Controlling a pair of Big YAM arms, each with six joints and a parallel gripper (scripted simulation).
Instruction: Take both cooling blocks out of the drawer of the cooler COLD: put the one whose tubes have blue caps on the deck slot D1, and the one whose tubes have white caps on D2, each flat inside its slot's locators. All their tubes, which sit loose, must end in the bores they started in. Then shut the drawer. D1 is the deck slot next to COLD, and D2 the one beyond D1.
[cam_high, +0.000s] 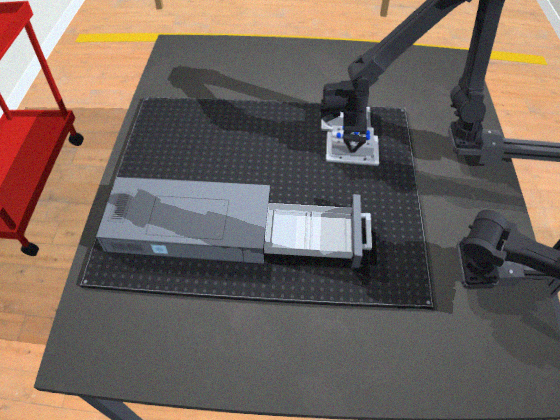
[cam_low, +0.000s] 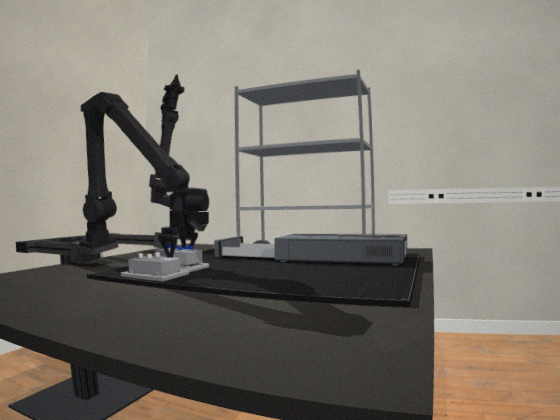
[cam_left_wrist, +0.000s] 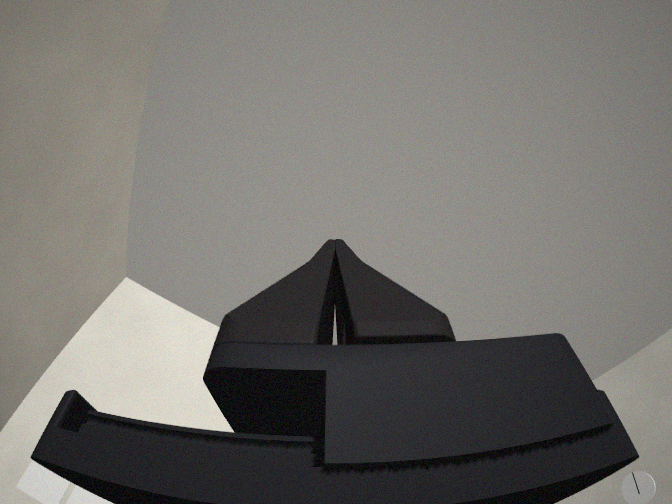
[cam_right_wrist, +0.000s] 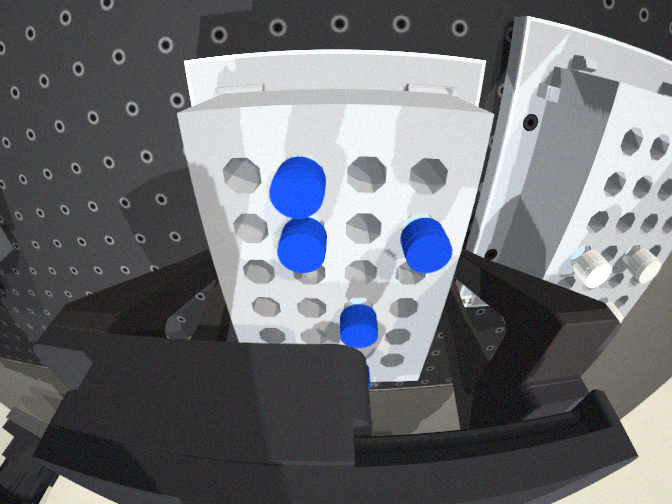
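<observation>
My right gripper is now 4 cm above the slot D1. Also, from my right hand: cooler COLD (25 cm ahead, 36 cm to the left); slot D2 (3 cm ahead, 14 cm to the right, 4 cm below); perforated deck (24 cm ahead, 18 cm to the left, 5 cm below).
</observation>
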